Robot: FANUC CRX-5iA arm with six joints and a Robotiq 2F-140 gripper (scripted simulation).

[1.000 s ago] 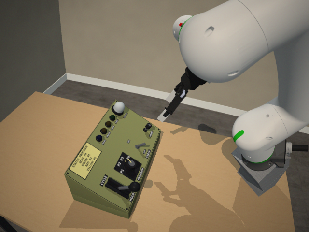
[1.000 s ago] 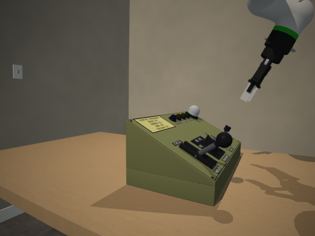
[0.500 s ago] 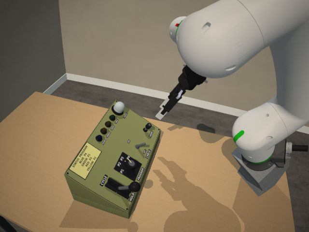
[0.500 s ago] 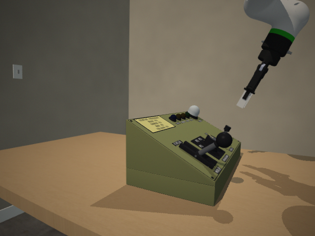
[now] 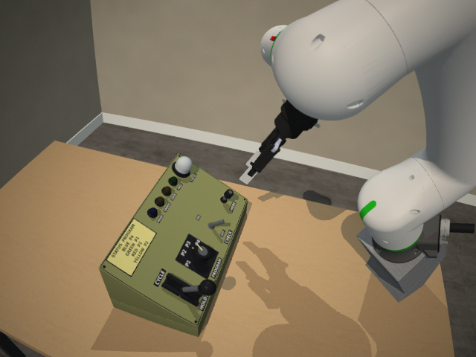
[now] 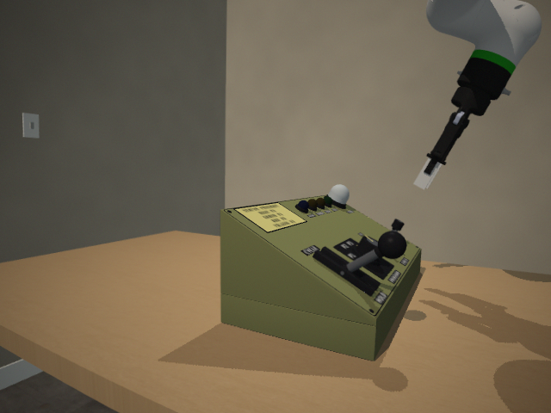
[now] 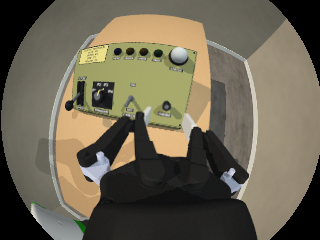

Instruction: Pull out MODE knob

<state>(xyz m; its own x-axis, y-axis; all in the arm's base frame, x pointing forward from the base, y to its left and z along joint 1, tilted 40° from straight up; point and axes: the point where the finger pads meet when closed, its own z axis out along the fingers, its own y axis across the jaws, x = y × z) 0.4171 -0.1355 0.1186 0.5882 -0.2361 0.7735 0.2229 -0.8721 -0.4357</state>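
The mode knob is 130 mm below my hand, 60 mm ahead of it and 20 mm to the left of it. Also, from my hand: grey toggle 140 mm below, 130 mm to the left, 30 mm ahead; olive console 200 mm to the left, 150 mm below, 50 mm ahead; program selector 250 mm to the left, 130 mm below, 20 mm ahead.
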